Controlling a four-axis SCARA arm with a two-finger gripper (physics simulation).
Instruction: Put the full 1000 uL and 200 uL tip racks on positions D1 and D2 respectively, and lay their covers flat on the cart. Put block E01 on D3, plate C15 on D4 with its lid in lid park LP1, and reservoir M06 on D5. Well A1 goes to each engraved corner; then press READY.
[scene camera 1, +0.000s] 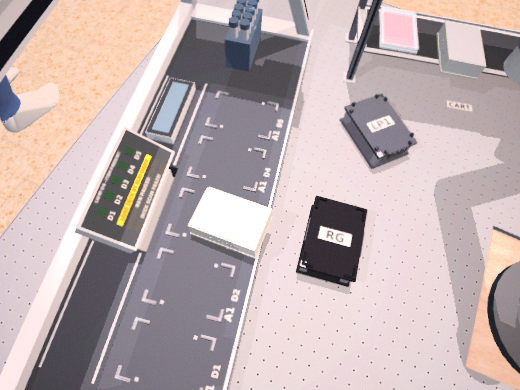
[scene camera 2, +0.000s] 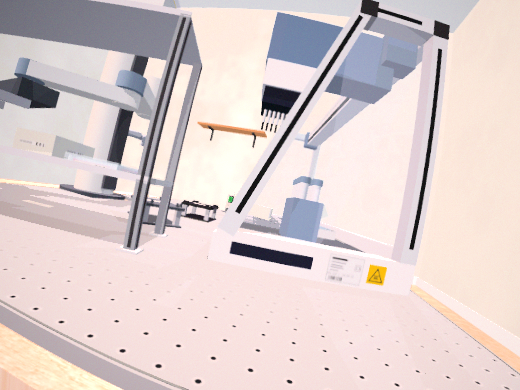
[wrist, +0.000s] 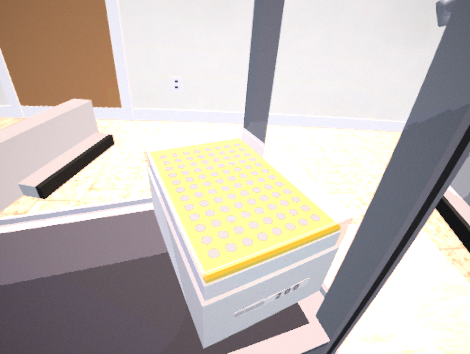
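A grey-white rack (wrist: 245, 200) marked 200, with a yellow top of grey dots, stands upright on a shelf in the wrist view; whether a clear cover is on it cannot be told. My gripper (wrist: 262, 141) is open and empty, its black-padded fingers apart at either side of the rack. A white block (scene camera 1: 230, 217) sits on D3, hiding its label. D1, D2, D4 and D5 are bare. Lid park LP1 (scene camera 1: 381, 124) stands bare, rotated. A pink-topped plate (scene camera 1: 398, 30) and a grey box (scene camera 1: 462, 50) are on the cart shelf. The panel (scene camera 1: 125, 190) has dark lamps D1 to D5 and a yellow bar.
A blue tube rack (scene camera 1: 242, 52) (scene camera 2: 301, 220) stands beyond D5. The black RG stand (scene camera 1: 334, 240) is right of D3. A light-blue trough (scene camera 1: 171, 107) lies beside D5. The shelf's post (scene camera 2: 155, 135) and the sloping frame bar (scene camera 2: 300, 115) rise as obstacles.
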